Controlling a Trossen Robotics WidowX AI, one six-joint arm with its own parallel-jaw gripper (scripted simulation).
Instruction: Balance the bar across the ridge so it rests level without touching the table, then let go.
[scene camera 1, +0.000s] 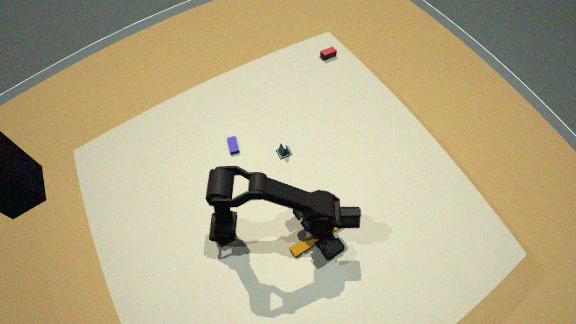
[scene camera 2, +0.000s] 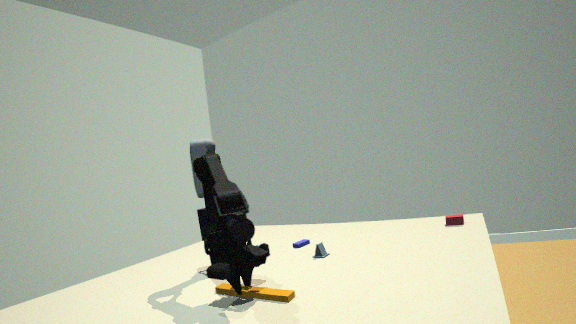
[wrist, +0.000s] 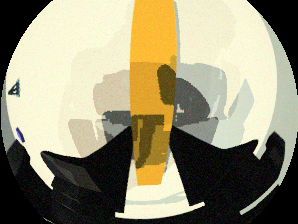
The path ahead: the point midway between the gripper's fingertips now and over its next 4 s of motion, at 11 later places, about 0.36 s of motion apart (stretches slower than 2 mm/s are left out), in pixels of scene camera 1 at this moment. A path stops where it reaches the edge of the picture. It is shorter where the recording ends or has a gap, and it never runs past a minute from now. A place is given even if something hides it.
My gripper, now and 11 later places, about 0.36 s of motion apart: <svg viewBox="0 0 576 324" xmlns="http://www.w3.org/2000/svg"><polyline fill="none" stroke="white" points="316,237 317,236 318,233 318,230 319,226 319,215 318,203 315,191 311,179 305,168 298,159 289,149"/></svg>
